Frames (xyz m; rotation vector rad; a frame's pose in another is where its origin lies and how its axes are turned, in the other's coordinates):
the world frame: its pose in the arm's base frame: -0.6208 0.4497 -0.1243 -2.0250 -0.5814 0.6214
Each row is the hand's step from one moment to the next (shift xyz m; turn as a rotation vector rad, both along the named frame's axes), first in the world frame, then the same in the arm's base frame.
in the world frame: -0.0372 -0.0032 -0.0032 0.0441 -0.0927 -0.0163
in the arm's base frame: -0.0268 -0.0234 0.0116 0.0292 0.0609 0.0790
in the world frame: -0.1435 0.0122 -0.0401 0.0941 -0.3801 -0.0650
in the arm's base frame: -0.0822 -0.1194 0.0364 0.0526 0.1975 0.3402
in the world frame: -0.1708 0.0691 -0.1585 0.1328 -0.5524 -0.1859
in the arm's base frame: -0.0197 -0.2377 0.0469 0.1309 0.2272 0.5372
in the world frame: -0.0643 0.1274 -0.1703 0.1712 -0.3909 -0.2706
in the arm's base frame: 0.0781 -0.2071 -0.0194 0.2388 0.1210 0.4286
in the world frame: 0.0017 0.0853 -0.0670 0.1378 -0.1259 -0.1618
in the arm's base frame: 0.0568 -0.0815 -0.0435 0.1868 0.0430 0.1558
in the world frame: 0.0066 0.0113 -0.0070 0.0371 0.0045 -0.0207
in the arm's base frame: 0.0112 -0.0057 -0.0079 0.0420 0.0077 -0.0018
